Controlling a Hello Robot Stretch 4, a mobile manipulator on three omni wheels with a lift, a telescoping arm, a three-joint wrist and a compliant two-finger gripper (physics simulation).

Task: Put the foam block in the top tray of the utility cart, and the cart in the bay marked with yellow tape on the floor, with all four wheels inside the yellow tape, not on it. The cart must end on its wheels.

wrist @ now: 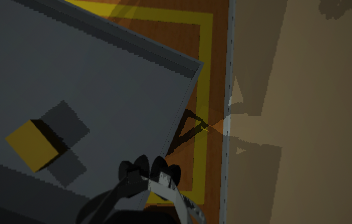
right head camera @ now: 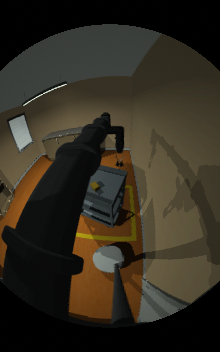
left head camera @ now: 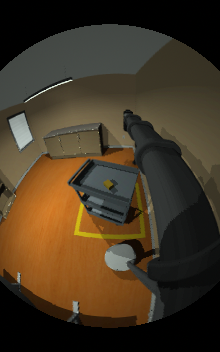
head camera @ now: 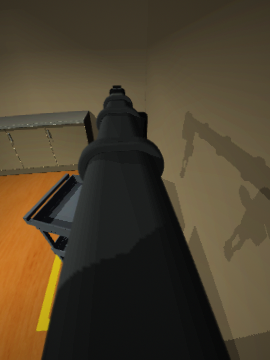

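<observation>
The grey utility cart (head camera: 62,207) (left head camera: 95,175) (right head camera: 114,179) (wrist: 100,65) stands upright, turned at an angle to the yellow tape (head camera: 49,300) (left head camera: 110,235) (right head camera: 134,215) (wrist: 205,75). Its lower part shows inside the tape outline, but its wheels are too small or hidden to place exactly. The yellow foam block (left head camera: 108,184) (right head camera: 95,185) (wrist: 33,146) rests in the top tray. My gripper (right head camera: 119,161) (wrist: 150,168) is shut, holding nothing, its tips close together. In the wrist view it appears over the tray's edge, to the right of the block.
A wall (right head camera: 175,150) (wrist: 300,100) runs close along the right of the tape. A low cabinet (head camera: 37,147) (left head camera: 72,142) stands beyond the cart. A pale round disc (left head camera: 120,257) (right head camera: 107,258) lies on the near side of the tape. My extended arm (head camera: 120,225) hides part of the cart.
</observation>
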